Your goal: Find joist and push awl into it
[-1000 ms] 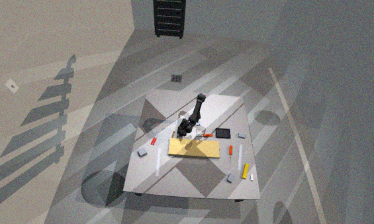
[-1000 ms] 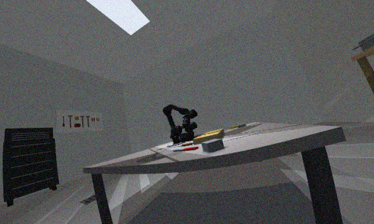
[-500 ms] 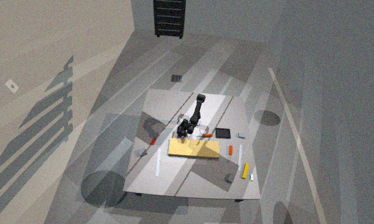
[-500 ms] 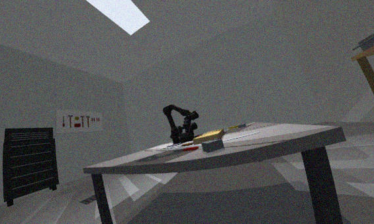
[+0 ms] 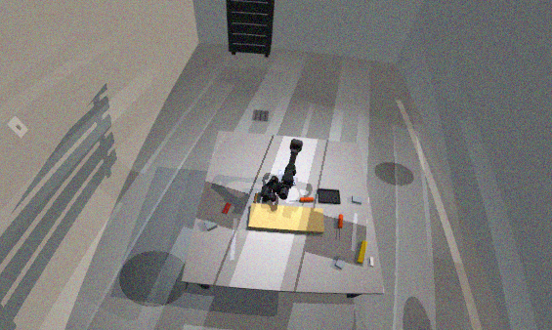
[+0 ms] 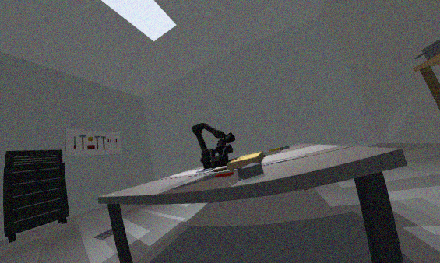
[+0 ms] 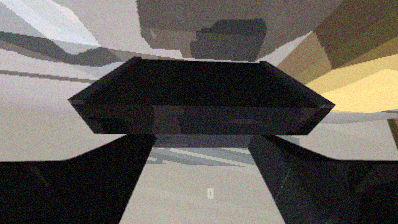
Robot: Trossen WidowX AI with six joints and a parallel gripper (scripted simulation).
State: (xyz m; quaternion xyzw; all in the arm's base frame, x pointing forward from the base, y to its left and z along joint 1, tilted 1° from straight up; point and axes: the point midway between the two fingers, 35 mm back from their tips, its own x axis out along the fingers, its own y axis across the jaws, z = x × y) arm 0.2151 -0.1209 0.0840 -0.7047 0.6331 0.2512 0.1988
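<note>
Right now my gripper tip is 1 cm short of the black stud finder and 1 cm above it. Round my gripper tip: black tray (13 cm behind, 48 cm to the left, 6 cm below); yellow bar (25 cm ahead, 77 cm to the left, 7 cm below); awl (5 cm to the right, 7 cm below).
</note>
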